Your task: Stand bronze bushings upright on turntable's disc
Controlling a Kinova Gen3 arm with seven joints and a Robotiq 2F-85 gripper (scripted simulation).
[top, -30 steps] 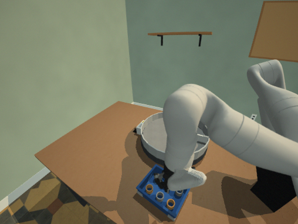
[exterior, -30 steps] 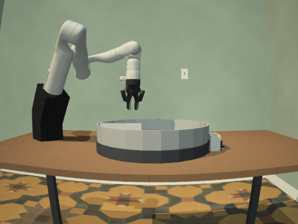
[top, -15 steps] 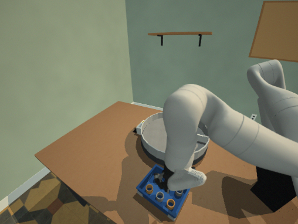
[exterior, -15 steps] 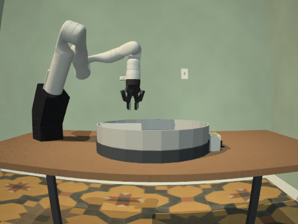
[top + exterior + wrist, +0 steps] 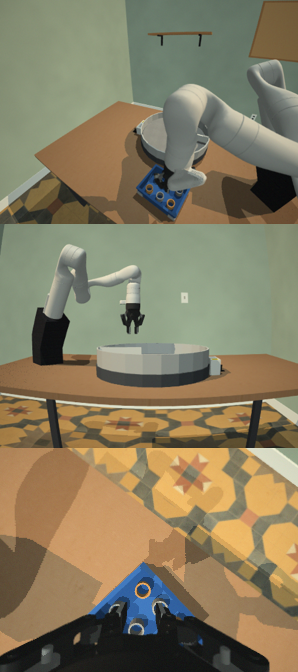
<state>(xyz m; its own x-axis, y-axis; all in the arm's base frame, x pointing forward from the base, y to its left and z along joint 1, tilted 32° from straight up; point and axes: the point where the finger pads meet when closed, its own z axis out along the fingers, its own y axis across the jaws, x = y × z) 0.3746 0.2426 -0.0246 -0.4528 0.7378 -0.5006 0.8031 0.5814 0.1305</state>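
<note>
Now: the blue crate 130 mm below my hand, 40 mm to the right of it and 40 mm ahead of it. The rest, counted from my hand: turntable disc (390 mm to the right, 100 mm below, 70 mm ahead).
</note>
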